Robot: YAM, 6 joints.
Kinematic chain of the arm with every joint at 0, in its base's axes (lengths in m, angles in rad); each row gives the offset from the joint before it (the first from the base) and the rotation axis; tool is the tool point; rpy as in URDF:
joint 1: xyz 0 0 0.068 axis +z
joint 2: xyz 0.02 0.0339 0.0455 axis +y
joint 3: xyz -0.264 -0.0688 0 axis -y
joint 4: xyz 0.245 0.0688 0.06 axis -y
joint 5: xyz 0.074 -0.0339 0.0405 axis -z
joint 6: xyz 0.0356 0 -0.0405 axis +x
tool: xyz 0 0 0 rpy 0 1.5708 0
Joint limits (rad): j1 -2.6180..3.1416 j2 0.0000..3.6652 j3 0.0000..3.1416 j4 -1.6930..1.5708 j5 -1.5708..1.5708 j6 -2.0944..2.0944
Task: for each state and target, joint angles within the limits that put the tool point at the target. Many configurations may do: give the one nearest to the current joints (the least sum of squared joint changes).
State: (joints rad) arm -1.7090 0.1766 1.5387 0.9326 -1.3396 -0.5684
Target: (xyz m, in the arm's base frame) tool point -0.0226 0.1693 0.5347
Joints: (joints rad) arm -1.2352 0.4037 1.4043 0.8917 -1.3118 -0.5684
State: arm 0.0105 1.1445 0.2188 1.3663 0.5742 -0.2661
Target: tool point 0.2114 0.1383 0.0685
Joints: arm 0.6399 1.8968 0.2984 1.1237 0.4441 -0.2661
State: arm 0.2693 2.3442 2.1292 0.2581 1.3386 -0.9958
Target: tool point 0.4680 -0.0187 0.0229
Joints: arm 0.0350 2.5411 1.5274 0.0976 1.3982 -0.9958
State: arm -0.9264 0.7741 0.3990 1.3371 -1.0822 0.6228
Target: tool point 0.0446 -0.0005 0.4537
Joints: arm -0.8026 0.5899 0.7712 1.3830 -1.1000 0.6228
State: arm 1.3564 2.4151 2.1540 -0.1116 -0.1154 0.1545
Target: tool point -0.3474 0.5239 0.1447
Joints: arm 2.1493 2.8304 2.4976 0.0902 -0.1247 0.1545
